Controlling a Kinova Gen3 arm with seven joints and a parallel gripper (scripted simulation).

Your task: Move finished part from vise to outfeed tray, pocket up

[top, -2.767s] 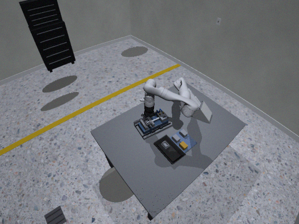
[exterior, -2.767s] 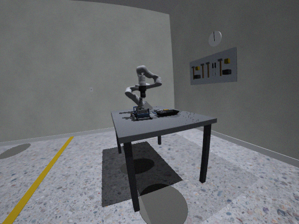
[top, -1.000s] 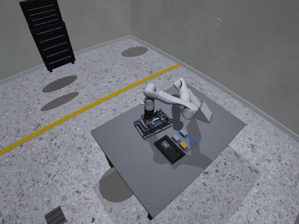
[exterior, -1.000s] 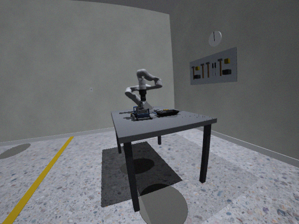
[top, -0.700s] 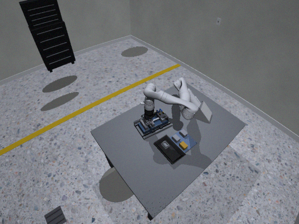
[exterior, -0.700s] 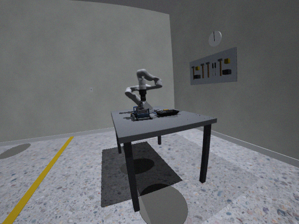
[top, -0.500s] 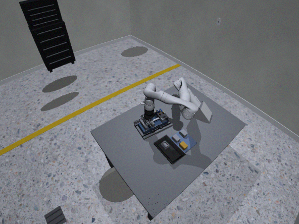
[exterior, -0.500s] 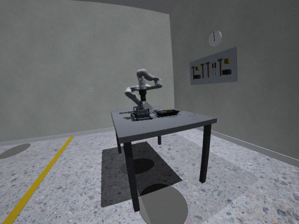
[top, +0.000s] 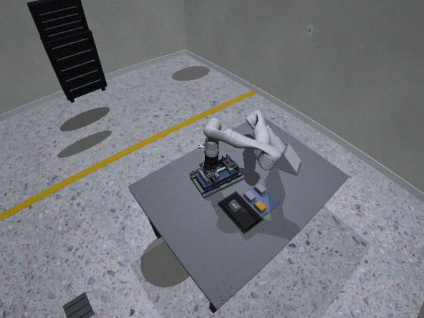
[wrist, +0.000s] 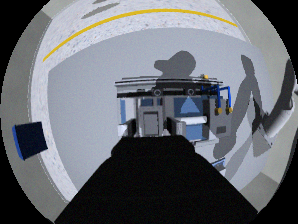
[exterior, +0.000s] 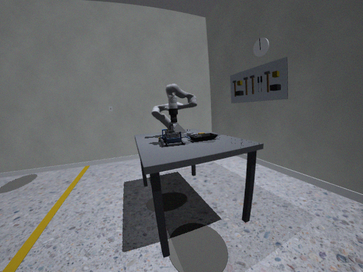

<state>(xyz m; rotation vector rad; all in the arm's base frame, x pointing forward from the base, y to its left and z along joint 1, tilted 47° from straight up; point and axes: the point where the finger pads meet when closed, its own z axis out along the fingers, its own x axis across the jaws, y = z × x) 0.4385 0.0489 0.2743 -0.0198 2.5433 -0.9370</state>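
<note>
My hand is 60 mm past the vise, 10 mm to the right of it and 100 mm above it. Round my hand: yellow block 110 mm behind, 350 mm to the left, 110 mm below.
</note>
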